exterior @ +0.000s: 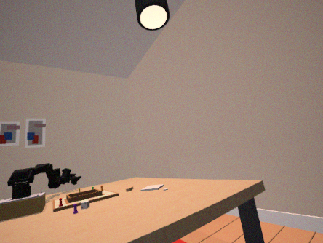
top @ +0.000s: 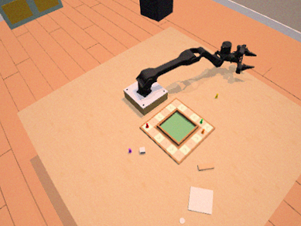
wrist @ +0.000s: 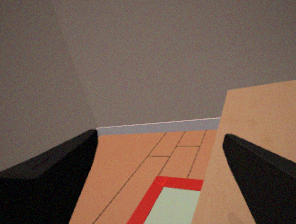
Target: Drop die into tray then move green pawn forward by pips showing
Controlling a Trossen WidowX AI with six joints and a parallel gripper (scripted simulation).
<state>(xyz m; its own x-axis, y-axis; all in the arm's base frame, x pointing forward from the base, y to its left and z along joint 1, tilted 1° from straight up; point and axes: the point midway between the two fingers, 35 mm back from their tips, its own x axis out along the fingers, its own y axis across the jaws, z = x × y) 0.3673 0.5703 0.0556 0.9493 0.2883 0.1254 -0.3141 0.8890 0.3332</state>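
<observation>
Right now the white die is 190 mm behind my gripper tip, 840 mm to the right of it and 100 mm below it. The rest, counted from my gripper tip: green pawn: 50 mm behind, 520 mm to the right, 90 mm below; then orange pawn: 10 mm behind, 570 mm to the right, 90 mm below; then yellow pawn: 80 mm behind, 310 mm to the right, 100 mm below.
</observation>
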